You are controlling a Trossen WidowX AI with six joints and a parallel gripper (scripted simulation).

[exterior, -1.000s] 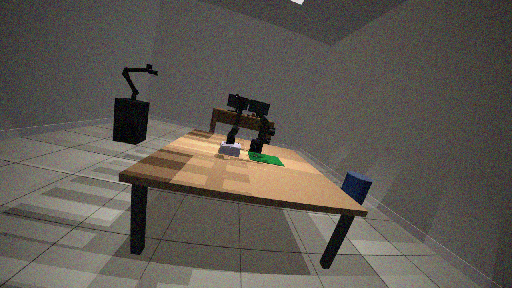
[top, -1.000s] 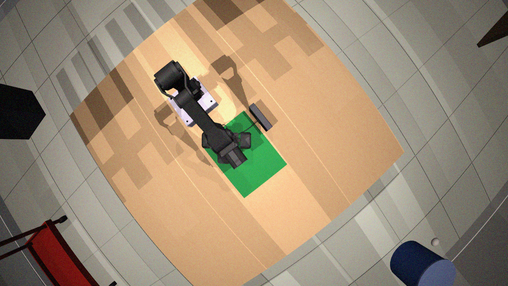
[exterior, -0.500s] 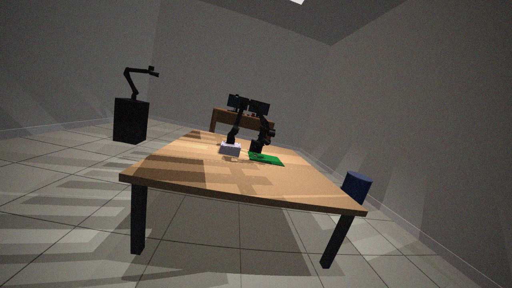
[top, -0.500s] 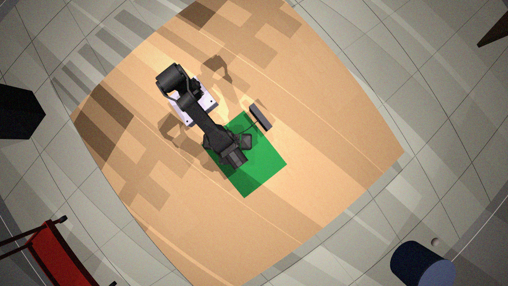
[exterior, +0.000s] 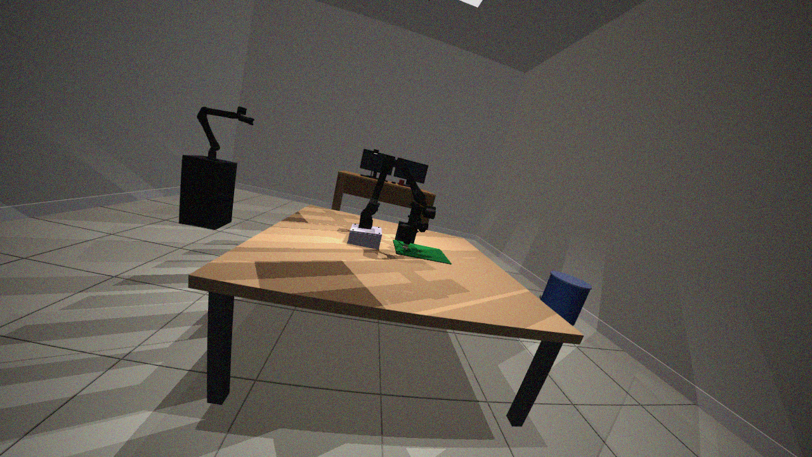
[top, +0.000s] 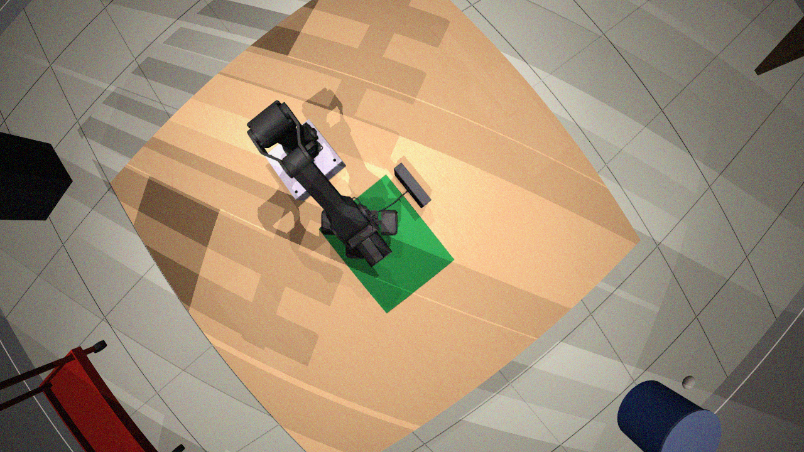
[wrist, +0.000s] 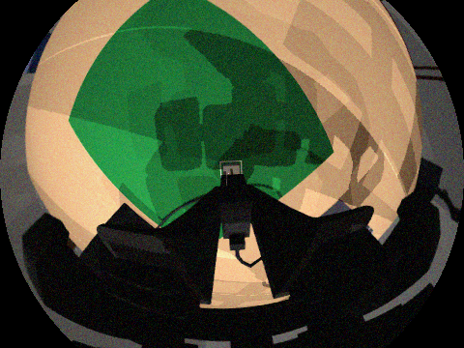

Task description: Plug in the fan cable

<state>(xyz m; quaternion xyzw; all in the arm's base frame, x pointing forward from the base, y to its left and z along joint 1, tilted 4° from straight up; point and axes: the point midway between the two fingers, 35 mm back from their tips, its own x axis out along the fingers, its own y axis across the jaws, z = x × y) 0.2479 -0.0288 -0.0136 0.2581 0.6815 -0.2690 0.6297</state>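
Now: gripper tip 10 mm past the dark plug and 10 mm below it. The rest, counted from my gripper tip: green board 90 mm ahead, 60 mm below; then dark fan 20 mm ahead, 150 mm to the left, 20 mm above; then pale fan header 10 mm behind, 40 mm below.
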